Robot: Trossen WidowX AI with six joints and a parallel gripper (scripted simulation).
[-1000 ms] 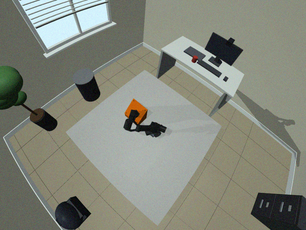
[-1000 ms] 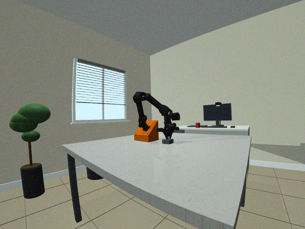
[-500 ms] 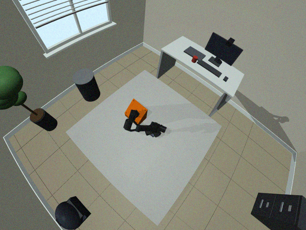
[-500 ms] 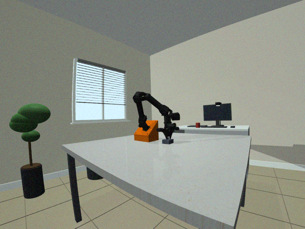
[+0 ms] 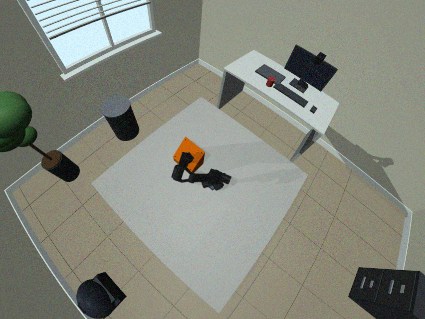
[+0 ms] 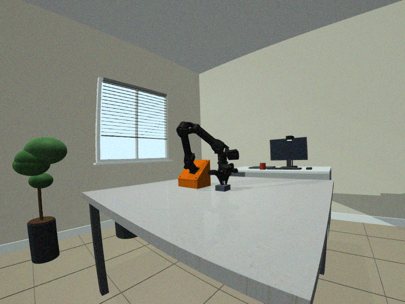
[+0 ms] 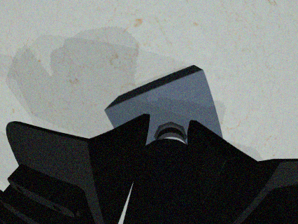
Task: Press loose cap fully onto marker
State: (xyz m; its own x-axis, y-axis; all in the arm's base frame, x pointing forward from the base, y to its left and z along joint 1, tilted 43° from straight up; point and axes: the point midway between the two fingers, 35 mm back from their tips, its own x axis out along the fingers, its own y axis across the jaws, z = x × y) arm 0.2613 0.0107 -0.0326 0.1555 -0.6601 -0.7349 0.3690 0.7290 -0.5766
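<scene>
Right now my gripper tip is 20 mm above the holder block and 10 mm past it. The rest, counted from my gripper tip: black marker cap 50 mm above, 10 mm behind.
</scene>
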